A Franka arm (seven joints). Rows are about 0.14 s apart.
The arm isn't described. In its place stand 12 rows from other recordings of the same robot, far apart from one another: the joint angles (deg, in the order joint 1, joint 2, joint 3, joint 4, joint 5, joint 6, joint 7), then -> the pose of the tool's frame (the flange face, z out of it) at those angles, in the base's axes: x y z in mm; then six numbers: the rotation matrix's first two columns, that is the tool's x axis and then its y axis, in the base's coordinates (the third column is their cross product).
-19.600, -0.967, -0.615, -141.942, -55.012, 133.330, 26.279 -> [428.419, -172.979, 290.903, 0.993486, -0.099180, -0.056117, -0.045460, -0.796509, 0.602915]
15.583, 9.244, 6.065, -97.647, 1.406, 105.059, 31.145 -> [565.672, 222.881, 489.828, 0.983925, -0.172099, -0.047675, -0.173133, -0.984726, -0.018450]
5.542, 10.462, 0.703, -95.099, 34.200, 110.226, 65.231 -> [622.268, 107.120, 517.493, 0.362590, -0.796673, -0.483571, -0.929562, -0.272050, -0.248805]
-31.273, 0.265, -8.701, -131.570, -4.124, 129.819, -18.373 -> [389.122, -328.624, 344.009, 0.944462, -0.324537, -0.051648, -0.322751, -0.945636, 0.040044]
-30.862, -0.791, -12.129, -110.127, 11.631, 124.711, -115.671 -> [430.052, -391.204, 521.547, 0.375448, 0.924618, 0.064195, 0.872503, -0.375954, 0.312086]
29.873, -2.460, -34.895, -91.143, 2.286, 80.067, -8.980 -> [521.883, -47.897, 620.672, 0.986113, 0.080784, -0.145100, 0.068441, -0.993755, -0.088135]
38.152, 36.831, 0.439, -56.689, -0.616, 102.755, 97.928 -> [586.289, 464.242, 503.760, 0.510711, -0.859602, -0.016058, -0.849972, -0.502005, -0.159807]
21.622, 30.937, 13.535, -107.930, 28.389, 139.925, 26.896 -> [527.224, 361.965, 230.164, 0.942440, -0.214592, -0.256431, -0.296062, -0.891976, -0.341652]
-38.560, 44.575, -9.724, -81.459, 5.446, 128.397, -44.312 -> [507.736, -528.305, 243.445, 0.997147, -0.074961, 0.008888, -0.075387, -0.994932, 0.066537]
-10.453, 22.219, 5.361, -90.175, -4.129, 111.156, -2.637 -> [664.135, -71.695, 416.408, 0.999505, -0.023046, -0.021429, -0.022390, -0.999288, 0.030380]
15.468, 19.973, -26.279, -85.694, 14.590, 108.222, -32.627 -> [663.763, -66.001, 494.580, 0.936560, 0.329910, 0.118386, 0.336240, -0.941025, -0.037628]
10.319, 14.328, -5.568, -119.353, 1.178, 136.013, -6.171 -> [582.997, 49.903, 310.545, 0.983038, 0.178798, 0.040829, 0.178384, -0.983867, 0.013595]
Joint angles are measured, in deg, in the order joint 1, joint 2, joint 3, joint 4, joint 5, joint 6, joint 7. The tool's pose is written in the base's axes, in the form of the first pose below.
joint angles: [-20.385, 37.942, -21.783, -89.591, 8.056, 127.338, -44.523]
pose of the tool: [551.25, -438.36, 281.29, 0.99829, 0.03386, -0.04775, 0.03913, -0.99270, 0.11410]
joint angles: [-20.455, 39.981, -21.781, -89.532, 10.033, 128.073, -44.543]
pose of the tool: [550.69, -438.36, 258.97, 0.99864, 0.01580, -0.04972, 0.02033, -0.99555, 0.09199]
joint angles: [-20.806, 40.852, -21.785, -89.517, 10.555, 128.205, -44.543]
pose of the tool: [547.30, -441.32, 249.10, 0.99839, 0.00495, -0.05656, 0.00967, -0.99646, 0.08346]
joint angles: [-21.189, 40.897, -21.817, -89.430, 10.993, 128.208, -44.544]
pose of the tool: [544.67, -445.18, 249.29, 0.99865, -0.00617, -0.05164, -0.00200, -0.99676, 0.08046]
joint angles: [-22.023, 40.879, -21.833, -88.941, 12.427, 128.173, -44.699]
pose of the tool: [540.96, -453.41, 253.09, 0.99906, -0.03079, -0.03053, -0.02853, -0.99700, 0.07192]
